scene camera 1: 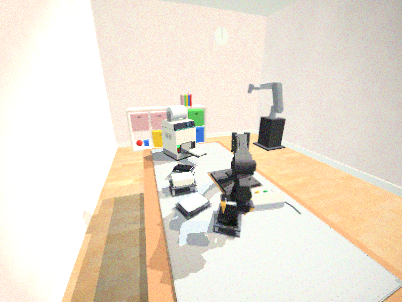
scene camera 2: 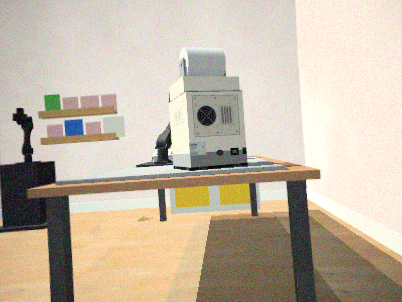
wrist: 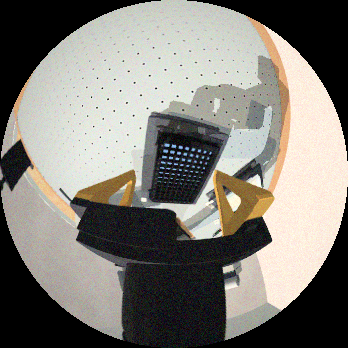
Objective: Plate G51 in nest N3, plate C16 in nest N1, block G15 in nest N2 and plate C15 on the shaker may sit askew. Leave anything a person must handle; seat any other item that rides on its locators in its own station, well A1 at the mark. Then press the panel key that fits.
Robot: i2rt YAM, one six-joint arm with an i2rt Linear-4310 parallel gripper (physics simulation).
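Note:
A black many-welled plate or block (scene camera 1: 228, 214) (wrist: 184, 167) lies in the dark nest (scene camera 1: 227, 231) (wrist: 150, 142) nearest scene camera 1. Its label and exact seating cannot be read. My gripper (scene camera 1: 237, 207) (wrist: 174, 173) is open, its orange fingertips apart on either side of the black item in the wrist view, with nothing held. A white-topped plate (scene camera 1: 193, 203) sits on another dark nest. A white block (scene camera 1: 183, 179) stands on a dark holder behind it. A black item (scene camera 1: 184, 168) lies farther back. The cream key panel (scene camera 1: 270, 198) has small coloured keys, partly hidden by the arm.
A cream instrument (scene camera 1: 176, 139) (scene camera 2: 216, 120) with a roll-shaped top stands at the far end, its tray (scene camera 1: 196, 152) sticking out. The arm's dark base plate (scene camera 1: 220, 179) lies near the right edge. A cable (scene camera 1: 293, 207) runs from the key panel. Another robot stands on a black pedestal (scene camera 1: 271, 132) beyond the table.

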